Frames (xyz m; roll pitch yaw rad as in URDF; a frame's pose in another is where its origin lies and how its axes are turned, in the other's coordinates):
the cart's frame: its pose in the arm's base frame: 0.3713 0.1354 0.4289 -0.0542 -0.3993 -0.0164
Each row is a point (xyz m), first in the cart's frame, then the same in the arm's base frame.
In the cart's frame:
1: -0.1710 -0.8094 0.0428
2: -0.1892 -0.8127 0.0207
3: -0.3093 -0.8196 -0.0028
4: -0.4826 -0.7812 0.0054
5: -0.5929 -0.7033 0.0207
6: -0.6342 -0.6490 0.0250
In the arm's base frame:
1: 0.1669 -0.6672 0.4422
2: 0.1586 -0.6716 0.4150
3: 0.0568 -0.6781 0.3470
4: -0.1046 -0.6367 0.2852
5: -0.2092 -0.5563 0.2525
6: -0.2469 -0.5012 0.2377

